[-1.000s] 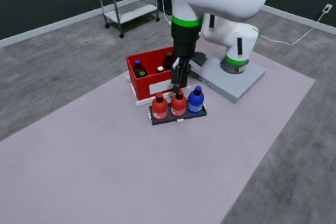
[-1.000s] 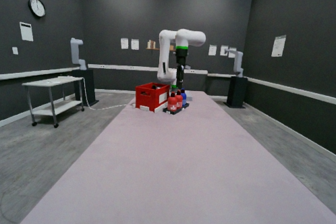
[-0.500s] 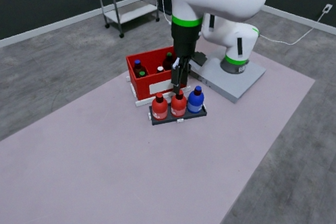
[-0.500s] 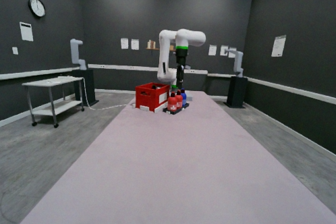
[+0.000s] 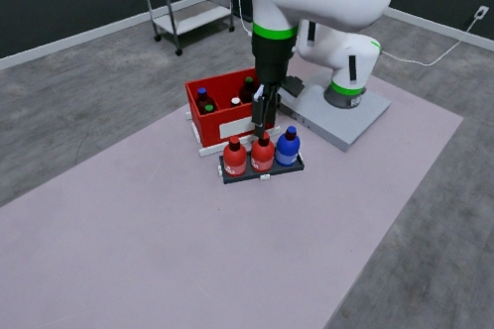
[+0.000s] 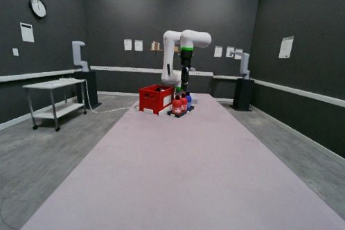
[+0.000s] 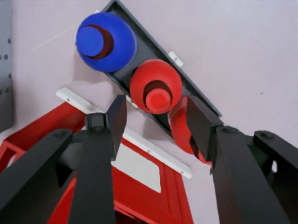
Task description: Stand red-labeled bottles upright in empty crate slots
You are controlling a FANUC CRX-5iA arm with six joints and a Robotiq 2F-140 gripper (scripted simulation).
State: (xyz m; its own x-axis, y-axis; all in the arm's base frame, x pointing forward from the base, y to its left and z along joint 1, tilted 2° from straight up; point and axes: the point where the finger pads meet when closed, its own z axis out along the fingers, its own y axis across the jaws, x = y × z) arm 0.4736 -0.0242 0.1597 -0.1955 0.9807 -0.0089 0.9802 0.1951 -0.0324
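My hand is 8 cm past the blue bottle, 5 cm to the right of it and 13 cm above it. Also, from my hand: red crate: 6 cm behind, 21 cm to the right, 13 cm below; red bottle: 8 cm ahead, 5 cm to the right, 13 cm below; dark tray: 20 cm below.
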